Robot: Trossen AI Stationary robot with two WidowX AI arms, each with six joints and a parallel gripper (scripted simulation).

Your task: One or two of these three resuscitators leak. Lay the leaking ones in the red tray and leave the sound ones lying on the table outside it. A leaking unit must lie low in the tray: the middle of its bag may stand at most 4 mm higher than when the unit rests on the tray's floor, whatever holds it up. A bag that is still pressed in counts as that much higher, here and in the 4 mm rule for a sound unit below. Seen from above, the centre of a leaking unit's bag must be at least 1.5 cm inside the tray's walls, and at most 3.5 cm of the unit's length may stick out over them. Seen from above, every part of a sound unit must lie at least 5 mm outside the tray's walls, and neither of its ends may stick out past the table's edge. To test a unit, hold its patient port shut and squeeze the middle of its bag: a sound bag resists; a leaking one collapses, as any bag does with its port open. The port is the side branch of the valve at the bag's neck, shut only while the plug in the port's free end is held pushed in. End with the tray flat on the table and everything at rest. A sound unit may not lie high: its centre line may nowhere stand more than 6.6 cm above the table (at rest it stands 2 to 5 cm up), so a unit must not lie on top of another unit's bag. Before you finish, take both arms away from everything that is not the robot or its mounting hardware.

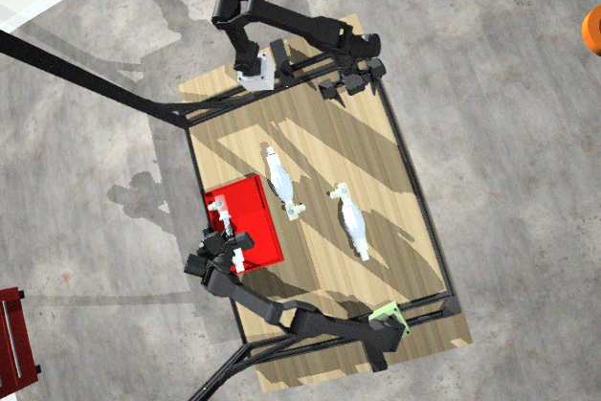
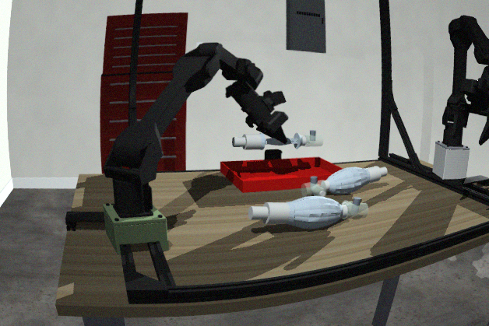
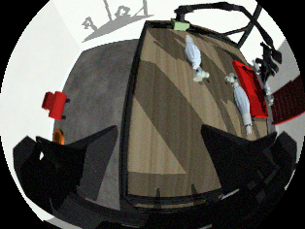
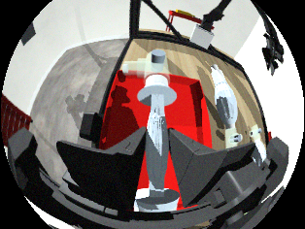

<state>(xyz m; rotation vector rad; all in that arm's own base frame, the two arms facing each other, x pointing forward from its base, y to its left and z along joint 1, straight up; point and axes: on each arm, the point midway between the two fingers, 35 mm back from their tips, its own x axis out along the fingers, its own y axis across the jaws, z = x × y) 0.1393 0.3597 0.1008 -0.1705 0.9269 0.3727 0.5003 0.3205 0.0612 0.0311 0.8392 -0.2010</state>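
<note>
The red tray lies 110 mm below my right hand, 20 mm to the left of it and 20 mm ahead of it.
</note>
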